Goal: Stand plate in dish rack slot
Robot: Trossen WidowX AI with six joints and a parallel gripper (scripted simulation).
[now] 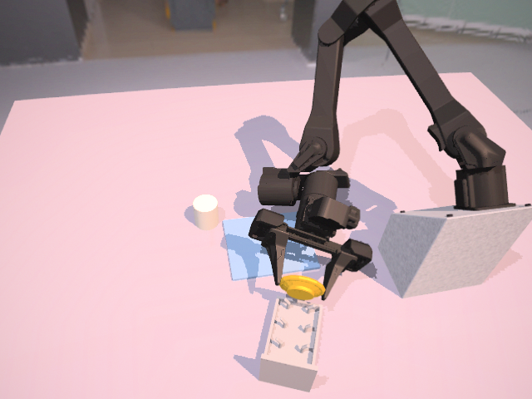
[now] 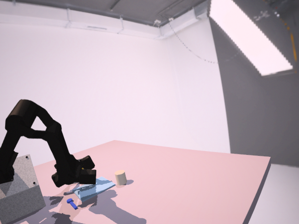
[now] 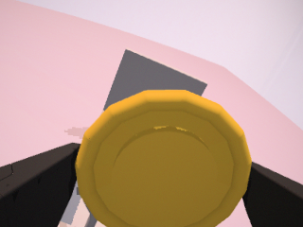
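Now: the dish rack 5 cm to the left of my gripper tip, 4 cm below it and 1 cm ahead of it. From my gripper tip the other things lie so: blue spoon (19 cm to the right, 8 cm behind, 6 cm below); then yellow plate (1 cm to the right); then light blue mat (14 cm to the right, 7 cm below, 3 cm ahead).
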